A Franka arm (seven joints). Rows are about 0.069 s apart.
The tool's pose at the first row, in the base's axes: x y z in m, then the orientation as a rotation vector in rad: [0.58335 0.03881 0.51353 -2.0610 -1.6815 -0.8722]
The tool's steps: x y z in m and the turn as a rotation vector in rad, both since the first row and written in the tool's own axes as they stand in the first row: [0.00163 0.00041 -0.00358 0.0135 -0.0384 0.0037]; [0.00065 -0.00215 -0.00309 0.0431 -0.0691 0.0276]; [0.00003 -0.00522 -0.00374 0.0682 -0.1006 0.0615]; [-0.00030 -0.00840 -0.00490 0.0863 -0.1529 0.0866]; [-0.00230 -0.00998 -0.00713 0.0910 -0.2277 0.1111]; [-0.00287 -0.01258 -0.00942 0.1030 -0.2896 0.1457]
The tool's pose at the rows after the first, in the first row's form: [0.58305 0.03775 0.51733 -2.0840 -1.6981 -0.8229]; [0.58060 0.03793 0.51603 -2.1028 -1.6877 -0.7576]; [0.57741 0.03781 0.51576 -2.1305 -1.6646 -0.6929]; [0.57403 0.03762 0.51605 -2.1713 -1.6602 -0.6179]; [0.57174 0.03513 0.51625 -2.2357 -1.6639 -0.5328]; [0.56861 0.03393 0.51731 -2.2898 -1.6480 -0.4484]
